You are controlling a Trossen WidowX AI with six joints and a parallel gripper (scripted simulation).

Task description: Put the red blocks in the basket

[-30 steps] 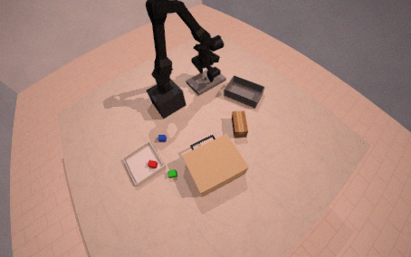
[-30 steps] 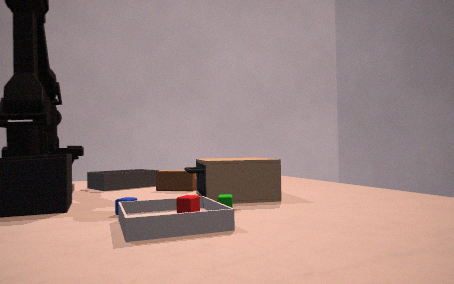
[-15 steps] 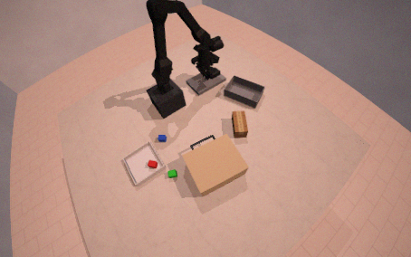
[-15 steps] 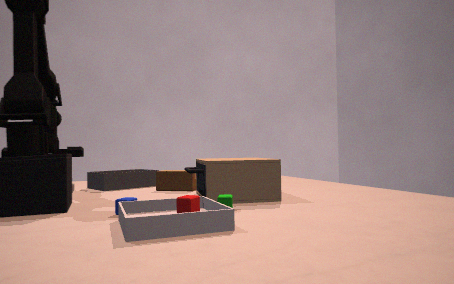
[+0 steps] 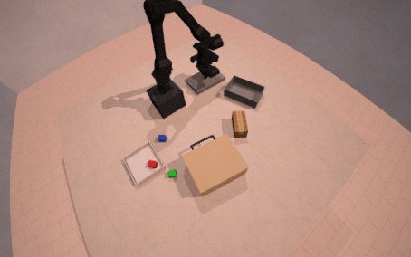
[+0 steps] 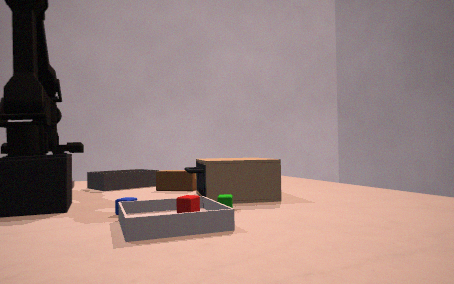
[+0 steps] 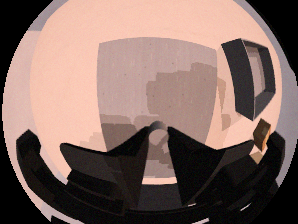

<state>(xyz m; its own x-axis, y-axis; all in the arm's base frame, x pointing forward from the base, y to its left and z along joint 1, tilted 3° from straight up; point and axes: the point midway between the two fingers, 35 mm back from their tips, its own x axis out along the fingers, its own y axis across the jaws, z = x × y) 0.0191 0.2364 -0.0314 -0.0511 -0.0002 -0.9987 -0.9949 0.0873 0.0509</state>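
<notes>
My gripper is now 340 mm short of the small brown box, 90 mm to the left of it and 40 mm above it. Round my hand: blue block 140 mm ahead, 390 mm to the right, 60 mm below; then drawer 380 mm ahead, 300 mm to the right, 30 mm below; then grey flat piece 40 mm below.
</notes>
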